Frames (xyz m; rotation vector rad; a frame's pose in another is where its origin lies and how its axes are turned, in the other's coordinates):
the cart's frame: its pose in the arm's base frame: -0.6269 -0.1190 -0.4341 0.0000 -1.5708 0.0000
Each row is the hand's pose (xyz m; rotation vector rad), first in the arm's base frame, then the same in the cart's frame.
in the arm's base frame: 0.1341 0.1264 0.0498 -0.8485 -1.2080 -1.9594
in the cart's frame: 0.4839 0.2454 -0.7610 -1.7910 -0.2096 -0.7086
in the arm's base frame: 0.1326 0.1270 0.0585 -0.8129 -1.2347 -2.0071
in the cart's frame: 0.4926 0.2460 -0.7595 -1.7891 -0.2515 -0.7577
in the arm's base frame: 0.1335 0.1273 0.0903 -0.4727 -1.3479 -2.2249
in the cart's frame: 0.5244 0.2463 -0.7604 -1.6739 -0.4195 -1.0873
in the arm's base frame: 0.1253 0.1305 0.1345 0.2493 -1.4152 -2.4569
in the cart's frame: 0.5686 0.2495 -0.7522 -1.3402 -0.6021 -1.6429
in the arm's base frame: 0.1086 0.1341 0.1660 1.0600 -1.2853 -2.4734
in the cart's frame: 0.6001 0.2531 -0.7355 -0.8612 -0.6380 -2.1528
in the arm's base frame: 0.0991 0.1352 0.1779 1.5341 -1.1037 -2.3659
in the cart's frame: 0.6120 0.2542 -0.7260 -0.5154 -0.5773 -2.4167
